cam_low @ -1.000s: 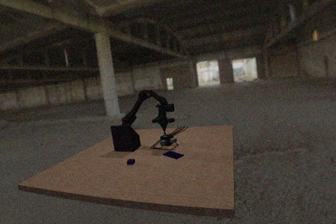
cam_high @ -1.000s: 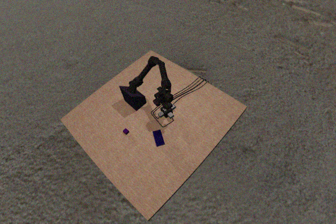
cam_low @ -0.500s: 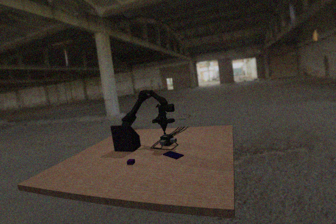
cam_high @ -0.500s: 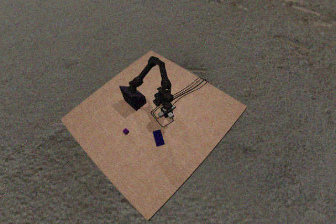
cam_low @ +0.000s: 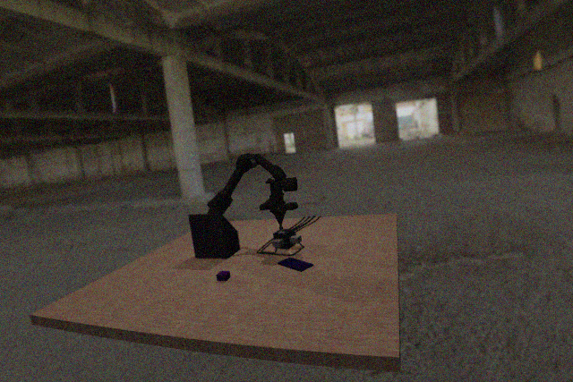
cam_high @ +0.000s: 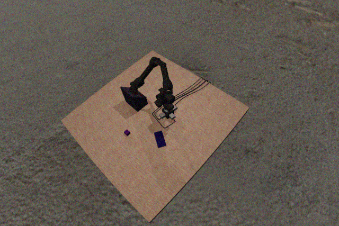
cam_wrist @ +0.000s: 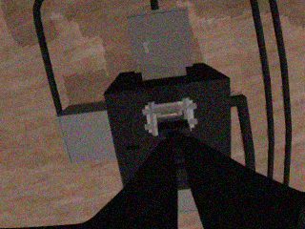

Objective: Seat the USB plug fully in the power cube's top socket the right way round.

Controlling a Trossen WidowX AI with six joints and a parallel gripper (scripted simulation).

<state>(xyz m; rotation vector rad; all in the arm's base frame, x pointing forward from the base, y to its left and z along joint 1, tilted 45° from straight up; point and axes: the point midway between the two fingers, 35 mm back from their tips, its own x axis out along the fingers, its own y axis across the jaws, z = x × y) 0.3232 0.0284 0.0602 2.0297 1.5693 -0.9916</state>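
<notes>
Right now the USB socket is 50 mm below my gripper tip. Also, from my gripper tip: flat blue slab (220 mm to the right, 120 mm below, 100 mm ahead); then small purple block (340 mm to the right, 170 mm behind, 110 mm below).
</notes>
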